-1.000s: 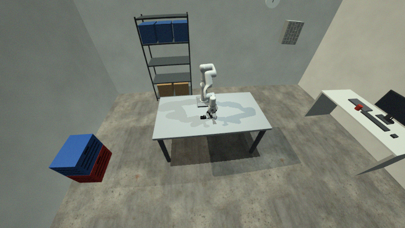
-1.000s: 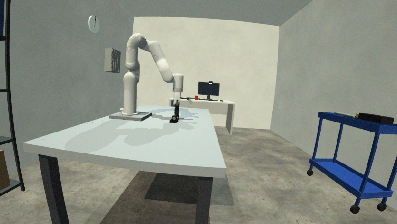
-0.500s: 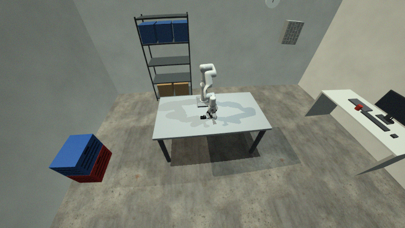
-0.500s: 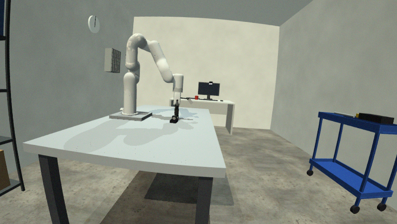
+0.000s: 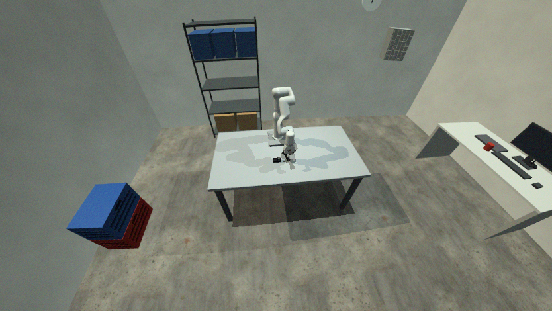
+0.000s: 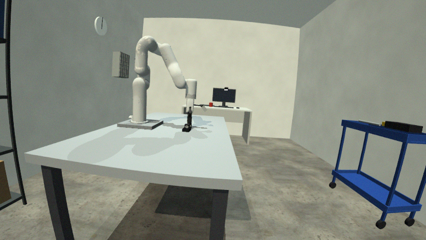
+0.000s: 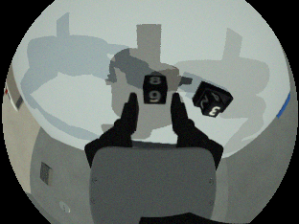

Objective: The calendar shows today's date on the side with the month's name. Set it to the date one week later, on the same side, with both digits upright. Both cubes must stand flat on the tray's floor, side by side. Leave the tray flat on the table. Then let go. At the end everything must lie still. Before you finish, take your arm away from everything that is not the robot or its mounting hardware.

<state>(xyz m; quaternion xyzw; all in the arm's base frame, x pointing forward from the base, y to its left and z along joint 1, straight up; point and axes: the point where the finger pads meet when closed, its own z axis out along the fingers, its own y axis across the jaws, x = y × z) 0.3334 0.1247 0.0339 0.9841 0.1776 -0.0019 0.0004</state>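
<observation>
Now: the cube 4 cm below my hand.
</observation>
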